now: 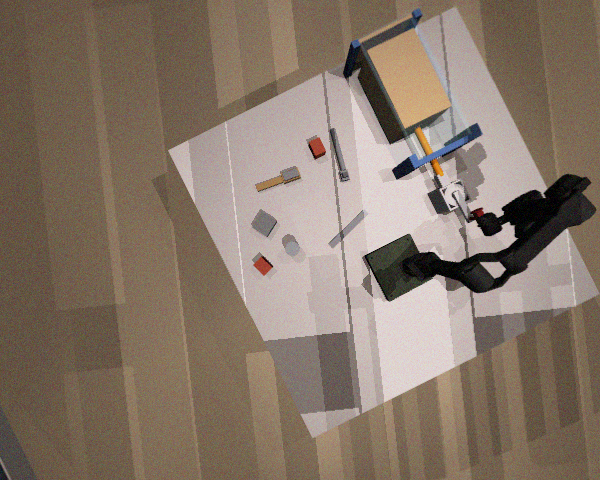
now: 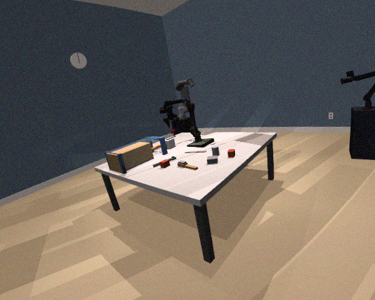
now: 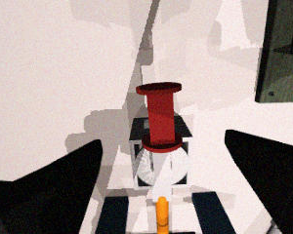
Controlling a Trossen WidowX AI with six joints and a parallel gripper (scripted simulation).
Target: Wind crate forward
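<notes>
My gripper tip is now 6 cm above the red knob. Round my gripper tip: winch handle (9 cm below, 4 cm ahead); then blue frame (26 cm ahead, 9 cm below, 1 cm to the right); then grey winch (16 cm below, 8 cm ahead, 1 cm to the right).
</notes>
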